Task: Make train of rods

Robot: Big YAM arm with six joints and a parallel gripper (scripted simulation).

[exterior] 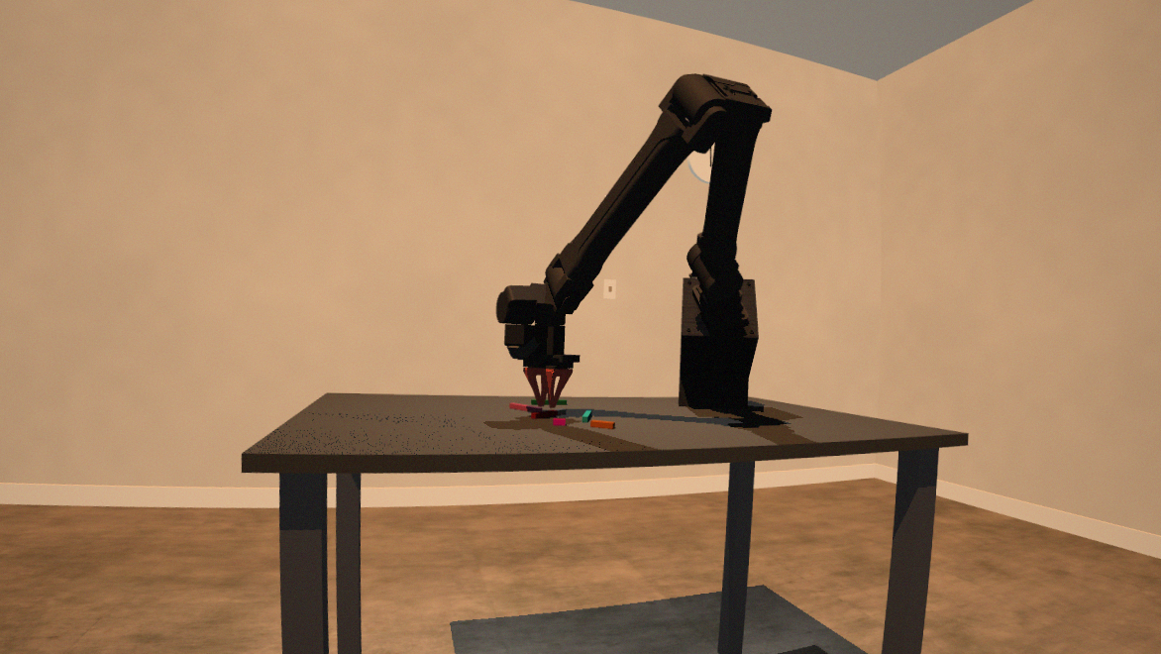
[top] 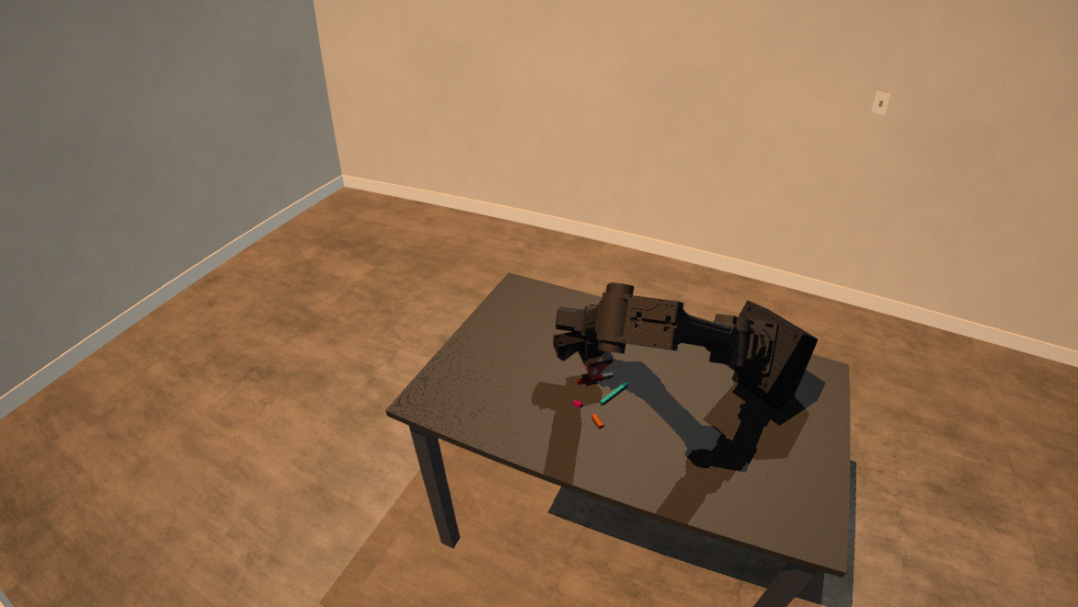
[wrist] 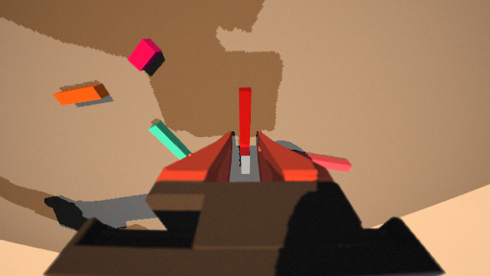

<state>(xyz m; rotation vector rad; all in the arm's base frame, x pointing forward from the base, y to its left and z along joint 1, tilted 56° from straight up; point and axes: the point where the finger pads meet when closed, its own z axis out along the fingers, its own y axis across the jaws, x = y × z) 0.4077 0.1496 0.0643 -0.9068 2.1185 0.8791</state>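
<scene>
Right now my hand is 2 cm above the red rod. Also, from my hand: grey rod 4 cm to the right, 2 cm below, 2 cm behind; turquoise rod 8 cm behind, 2 cm below, 1 cm to the left; pink rod 8 cm to the right, 4 cm ahead, 2 cm below.
</scene>
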